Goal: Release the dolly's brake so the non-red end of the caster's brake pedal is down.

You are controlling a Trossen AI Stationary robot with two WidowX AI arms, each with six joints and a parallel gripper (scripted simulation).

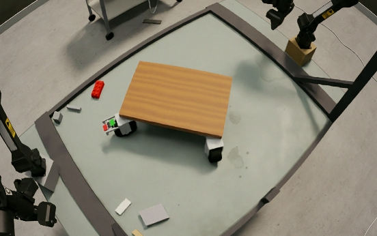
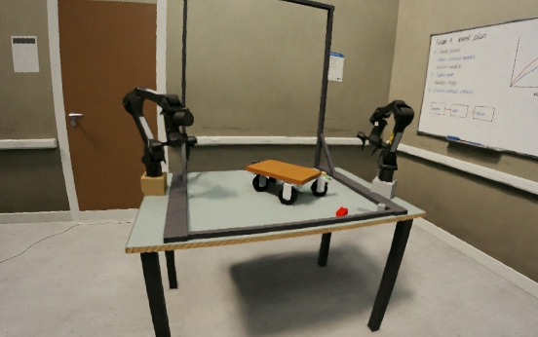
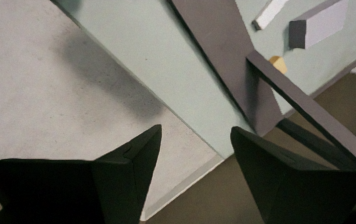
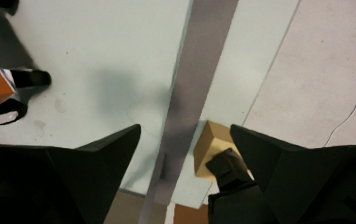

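The brake pedal is 30 cm to the right of my left hand, 22 cm ahead of it and 12 cm below it. Also, from my left hand: white piece 22 cm to the right, 20 cm below, 1 cm behind; then red brick 42 cm ahead, 31 cm to the right, 19 cm below.
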